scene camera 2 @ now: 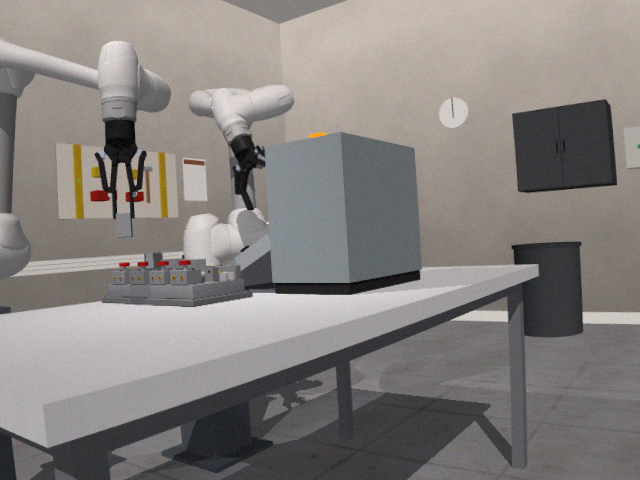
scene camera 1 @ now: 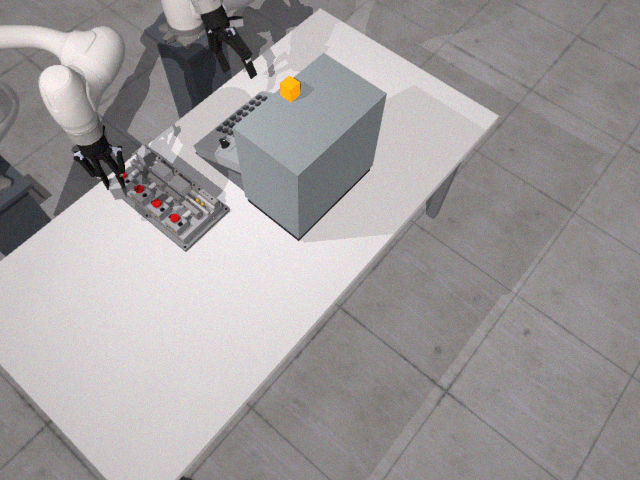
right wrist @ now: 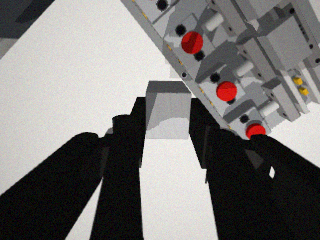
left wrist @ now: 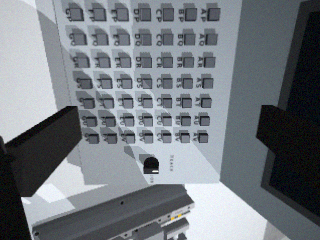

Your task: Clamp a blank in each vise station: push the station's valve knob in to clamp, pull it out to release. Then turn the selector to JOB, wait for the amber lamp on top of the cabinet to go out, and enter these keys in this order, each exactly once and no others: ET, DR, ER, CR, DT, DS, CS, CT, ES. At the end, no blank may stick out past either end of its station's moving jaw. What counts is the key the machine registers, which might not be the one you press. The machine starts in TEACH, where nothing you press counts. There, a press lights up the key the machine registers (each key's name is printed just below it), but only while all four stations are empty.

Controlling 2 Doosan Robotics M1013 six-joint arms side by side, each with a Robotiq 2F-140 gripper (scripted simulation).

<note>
In view: my left gripper (scene camera 1: 240,73), my right gripper (scene camera 2: 124,218), a grey blank (right wrist: 168,103) and a grey blank (right wrist: 283,43).
My left gripper also shows in scene camera 2 (scene camera 2: 265,198) and in the left wrist view (left wrist: 169,122). My right gripper also shows in scene camera 1 (scene camera 1: 116,185) and in the right wrist view (right wrist: 167,112).
</note>
